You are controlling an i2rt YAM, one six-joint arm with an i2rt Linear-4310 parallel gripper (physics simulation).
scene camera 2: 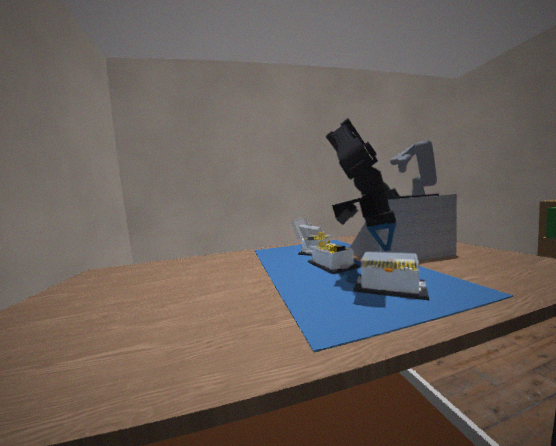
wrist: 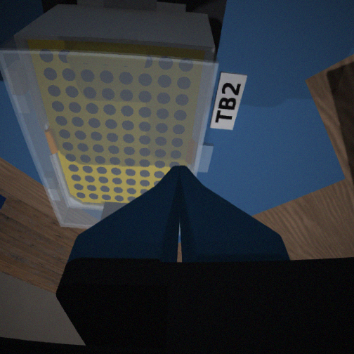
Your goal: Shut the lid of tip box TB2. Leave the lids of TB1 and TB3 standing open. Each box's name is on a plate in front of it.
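Places are measured from the arm's base along level axes (x ahead, y left, z up), in millimetres.
Where they show: gripper, between the fingertips: [scene camera 2: 387, 250]; arm's base, origin of its link: [scene camera 2: 401, 222].
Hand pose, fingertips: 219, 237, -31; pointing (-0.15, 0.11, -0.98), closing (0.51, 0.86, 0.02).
Each offset is from my fingertips to the top centre of the thing, as dx, dy, dz. "pt": to the spot under its first point. Level surfaces: height alone.
Tip box TB2 [wrist: 125, 117] fills the left of the wrist view, its name plate [wrist: 228, 101] to its right. Its clear lid [wrist: 206, 105] lies down over the yellow rack of holes. In the scene view the nearest box @(+8, +20, -7) [scene camera 2: 390, 281], which appears to be TB2, has its clear lid @(pt +11, +28, -7) [scene camera 2: 390, 256] down over yellow tips. My gripper [scene camera 2: 386, 249] [wrist: 179, 176] is shut and empty, its tips pointing down close to the lid; contact cannot be told. A middle box @(+68, -198, -18) [scene camera 2: 332, 258] shows yellow tips; its lid is unclear. The far box shows a clear lid [scene camera 2: 300, 230] standing open.
The boxes stand in a row on a blue mat @(dz -84) [scene camera 2: 320, 310] on the wooden table @(dz -87) [scene camera 2: 175, 320]. A grey block [scene camera 2: 435, 225] stands behind the nearest box, beside the arm. The table's front edge runs below the mat.
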